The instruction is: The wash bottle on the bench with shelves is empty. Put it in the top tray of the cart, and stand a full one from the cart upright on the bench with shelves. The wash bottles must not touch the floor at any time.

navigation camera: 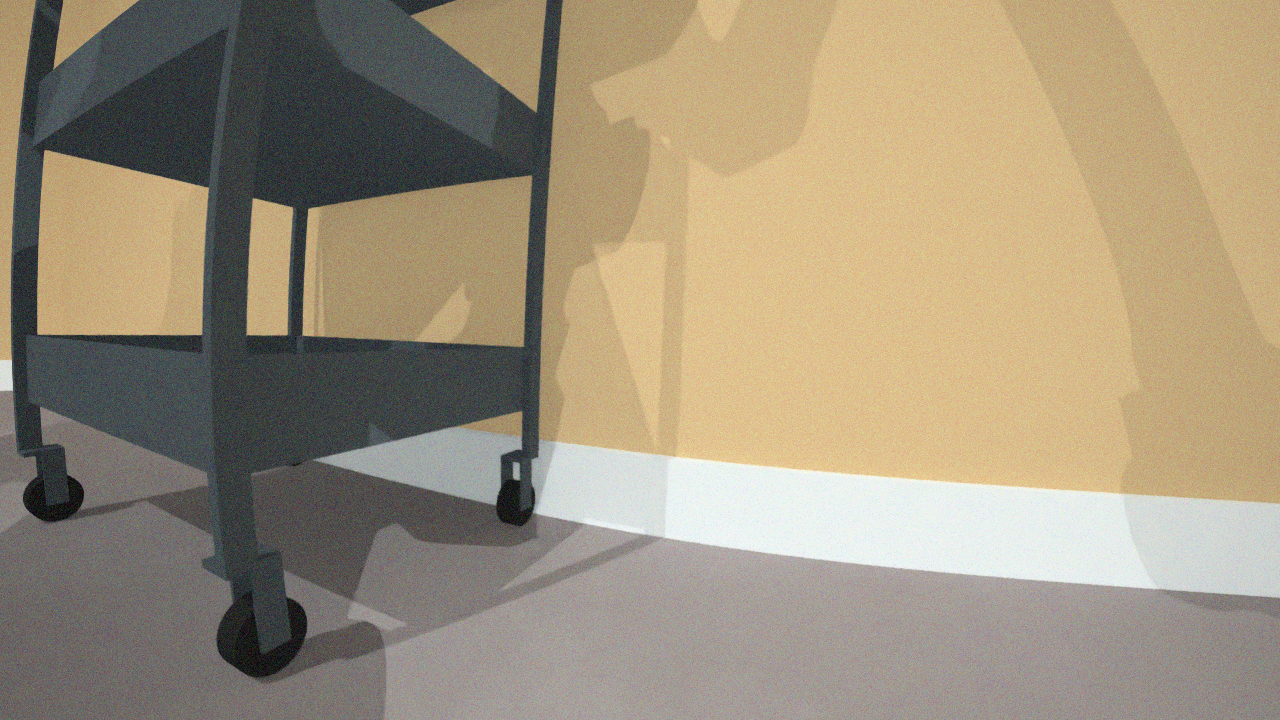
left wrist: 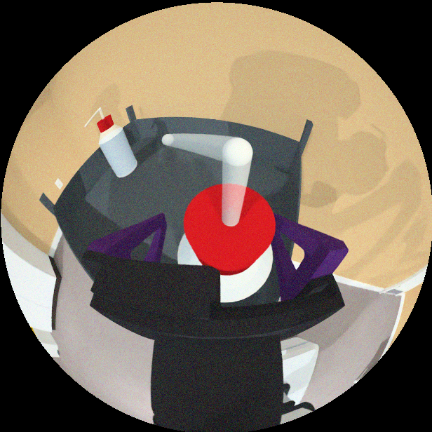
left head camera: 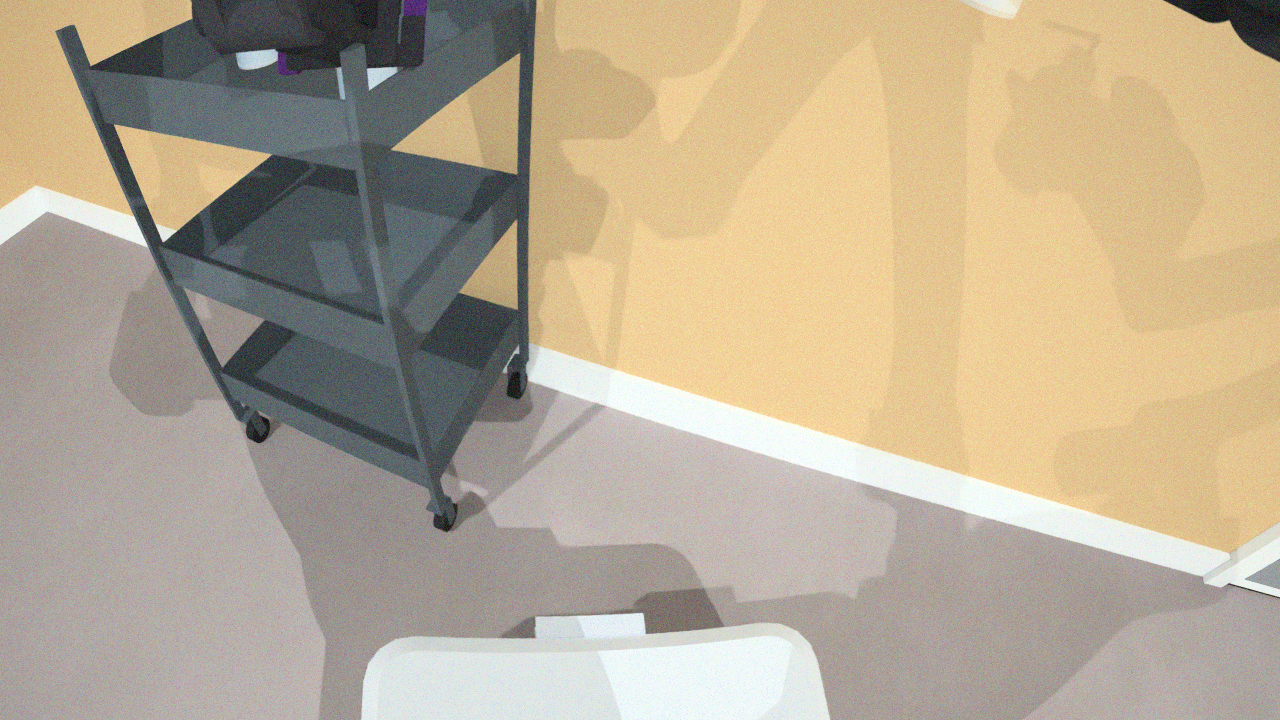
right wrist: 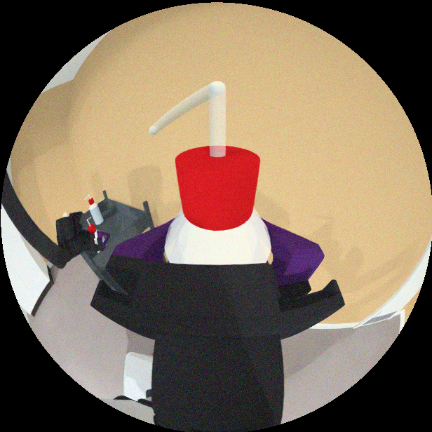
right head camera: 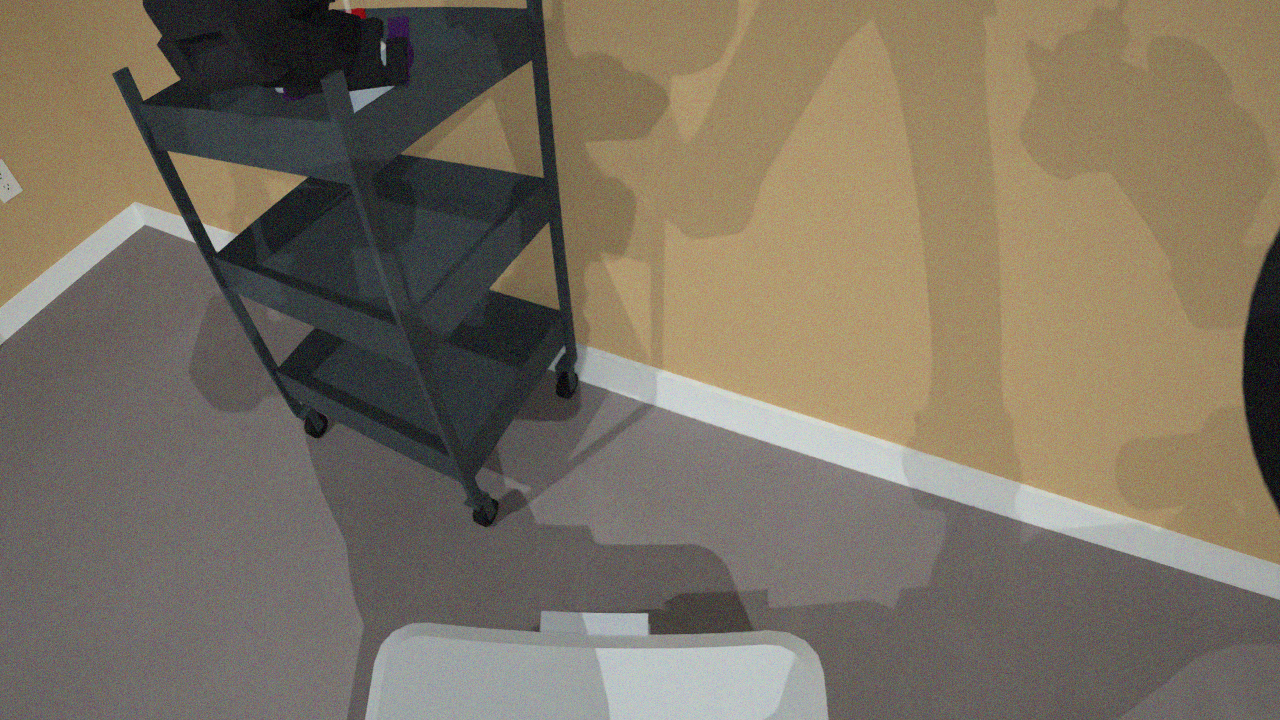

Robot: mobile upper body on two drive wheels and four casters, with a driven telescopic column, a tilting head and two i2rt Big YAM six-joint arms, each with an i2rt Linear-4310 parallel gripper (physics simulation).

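Frame: origin at the left arm's base, x back, y up, z left, level; metres.
Seen in the pictures: left gripper, between the fingertips: (left head camera: 369, 40) (right head camera: 371, 61).
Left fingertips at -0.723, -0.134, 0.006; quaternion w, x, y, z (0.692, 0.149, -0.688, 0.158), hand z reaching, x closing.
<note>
A point is followed by its place in that frame, as x, y, z.
My left gripper (left wrist: 217, 218) is open over the cart's top tray (left wrist: 150, 192) (left head camera: 223, 111) @[-0.655, -0.170, 0.150] (right head camera: 250, 147) @[-0.654, -0.184, 0.146], its purple fingers on either side of a standing wash bottle (left wrist: 230, 245) (left head camera: 368, 78) @[-0.656, -0.149, -0.009] (right wrist: 92, 228) with a red cap and bent spout. A second wash bottle (left wrist: 118, 152) (right wrist: 96, 213), pale blue with a red cap, stands upright in the far left of the tray. My right gripper (right wrist: 217, 218) is shut on another red-capped wash bottle (right wrist: 217, 190), held upright, well away from the cart. Its lower body is hidden. The bench with shelves does not show clearly.
The grey three-tier cart (navigation camera: 125, 385) @[-0.641, -0.699, 0.118] stands on casters close to the tan wall (navigation camera: 895, 313) @[-0.769, -0.620, -0.509] with its white baseboard (navigation camera: 805, 510) @[-0.786, -0.820, -0.436]. My white base (left head camera: 501, 685) @[-0.259, -0.611, -0.123] is in front of the cart. Part of a black arm (right head camera: 1263, 376) @[-0.145, 0.021, -0.399] shows at the right edge of the right head view.
</note>
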